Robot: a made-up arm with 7 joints.
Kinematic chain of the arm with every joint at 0, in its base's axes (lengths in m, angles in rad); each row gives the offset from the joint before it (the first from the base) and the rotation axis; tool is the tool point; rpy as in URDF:
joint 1: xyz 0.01 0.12 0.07 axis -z
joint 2: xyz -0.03 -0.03 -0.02 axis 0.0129 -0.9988 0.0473
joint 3: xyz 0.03 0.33 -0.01 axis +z
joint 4: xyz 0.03 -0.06 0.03 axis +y
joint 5: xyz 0 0.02 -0.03 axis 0.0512 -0.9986 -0.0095
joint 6: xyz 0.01 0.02 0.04 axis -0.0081 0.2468 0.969
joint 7: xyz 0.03 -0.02 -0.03 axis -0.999 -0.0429 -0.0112
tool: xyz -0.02 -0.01 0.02 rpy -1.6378 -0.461 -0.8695
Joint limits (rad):
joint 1: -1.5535..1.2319
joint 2: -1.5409..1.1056
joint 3: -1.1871..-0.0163
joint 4: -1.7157..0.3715
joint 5: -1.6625..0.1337
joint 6: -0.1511..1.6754
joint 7: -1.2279..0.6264
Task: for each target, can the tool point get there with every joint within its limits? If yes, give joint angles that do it. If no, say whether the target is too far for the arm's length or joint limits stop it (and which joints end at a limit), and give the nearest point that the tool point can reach.
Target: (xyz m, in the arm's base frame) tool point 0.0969 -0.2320 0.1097
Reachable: no: joint limits stop it (at a limit: joint 1, joint 4, joint 5) | nearest point 0.2468 0.1098 0.0567 | short by 0.377 m
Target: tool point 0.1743 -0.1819 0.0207
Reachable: no: joint limits stop it (at a limit: joint 1, joint 4, joint 5) | nearest point 0.2595 0.1034 0.0287 | short by 0.298 m
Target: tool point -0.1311 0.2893 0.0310
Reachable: yes | joints -0.8189 -0.0694 -0.7604 -0.0359 -0.6728 0.7646 -0.2922
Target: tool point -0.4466 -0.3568 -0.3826
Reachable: no: too far | nearest point -0.2669 0.0650 -0.0704 | short by 0.555 m
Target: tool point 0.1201 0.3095 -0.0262
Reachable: yes | joints 0.4175 -0.9575 -0.2744 -0.4838 -0.9467 0.0683 -0.8952
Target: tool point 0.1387 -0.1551 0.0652
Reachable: no: joint limits stop it (at a limit: joint 1, joint 4, joint 5) | nearest point 0.2483 0.1077 0.0448 | short by 0.286 m
